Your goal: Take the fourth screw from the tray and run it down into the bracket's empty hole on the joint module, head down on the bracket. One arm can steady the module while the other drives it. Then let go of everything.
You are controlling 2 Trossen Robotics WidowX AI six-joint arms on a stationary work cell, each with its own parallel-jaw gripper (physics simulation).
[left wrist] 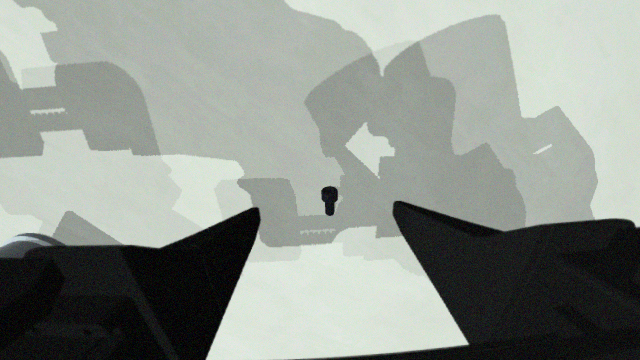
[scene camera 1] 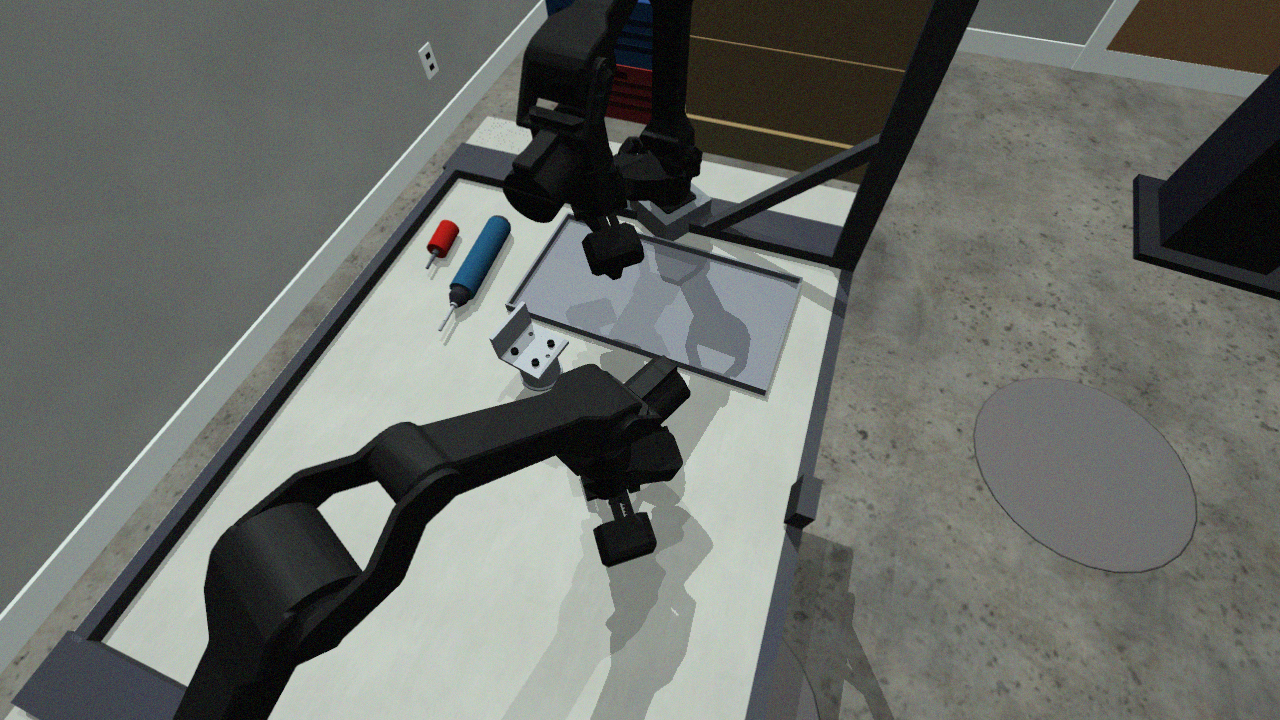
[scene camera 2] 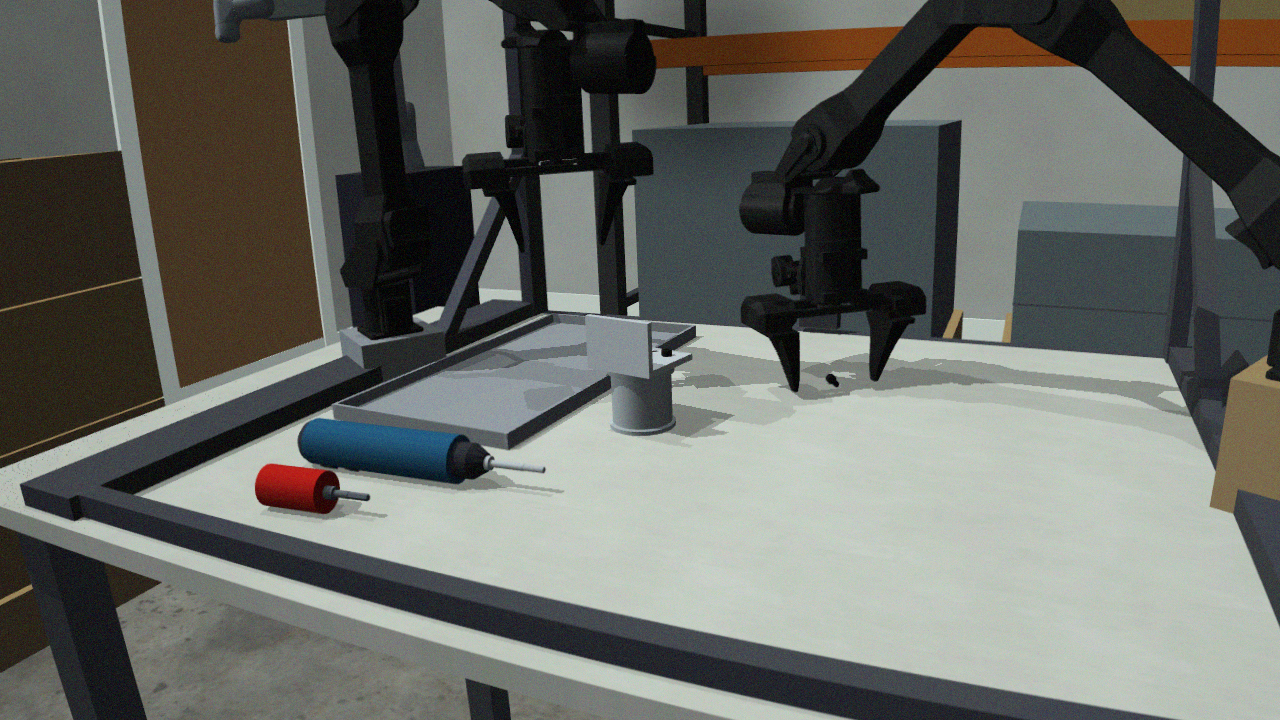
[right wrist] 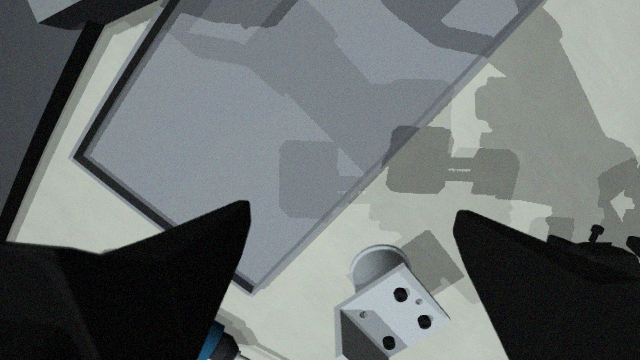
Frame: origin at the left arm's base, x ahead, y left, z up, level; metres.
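Seen in the pictures: left gripper, fingertip midpoint: [left wrist: 326, 210] [scene camera 1: 609, 502] [scene camera 2: 834, 385] [right wrist: 589, 239]; right gripper, fingertip midpoint: [scene camera 2: 562, 248] [right wrist: 352, 216]; right arm's base at its link origin: [scene camera 1: 670, 196] [scene camera 2: 390, 330].
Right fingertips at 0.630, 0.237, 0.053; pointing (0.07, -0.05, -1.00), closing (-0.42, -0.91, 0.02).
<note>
A point is followed by its place in that frame, as x, y, z.
A black screw [scene camera 2: 832, 379] @(0.445, 0.026, -0.094) [left wrist: 329, 200] @(0.450, 0.024, -0.091) [right wrist: 595, 233] @(0.450, 0.027, -0.093) lies on the table, outside the tray. My left gripper [scene camera 1: 624, 539] [scene camera 2: 835, 384] @(0.439, 0.029, -0.099) [left wrist: 326, 210] @(0.439, 0.029, -0.099) is open above it, fingertips low on either side; the screw is not gripped. The grey joint module [scene camera 1: 539, 380] @(0.477, 0.222, -0.076) [scene camera 2: 641, 404] @(0.470, 0.262, -0.071) [right wrist: 369, 265] @(0.520, 0.250, -0.075) stands upright, carrying the bracket [scene camera 1: 508, 334] @(0.475, 0.270, -0.011) [scene camera 2: 617, 345] @(0.482, 0.278, -0.015) [right wrist: 402, 317] @(0.489, 0.238, -0.035). Three black screw heads sit in the bracket; its empty corner hole [right wrist: 363, 314] @(0.501, 0.268, -0.039) is near the upright wall. My right gripper [scene camera 1: 613, 250] @(0.630, 0.237, 0.053) [scene camera 2: 562, 245] @(0.630, 0.237, 0.053) [right wrist: 352, 216] @(0.630, 0.237, 0.053) is open and empty, high above the tray's side.
The shallow grey tray [scene camera 1: 769, 313] @(0.815, 0.085, -0.097) [scene camera 2: 429, 407] @(0.673, 0.383, -0.097) [right wrist: 175, 115] @(0.712, 0.358, -0.097) lies beside the module, with no screw visible in it. A blue driver [scene camera 1: 483, 250] @(0.553, 0.472, -0.062) [scene camera 2: 384, 449] @(0.527, 0.488, -0.071) and a shorter red driver [scene camera 1: 443, 238] @(0.522, 0.550, -0.070) [scene camera 2: 293, 488] @(0.509, 0.571, -0.076) lie on the table near the tray. A dark frame edges the table.
</note>
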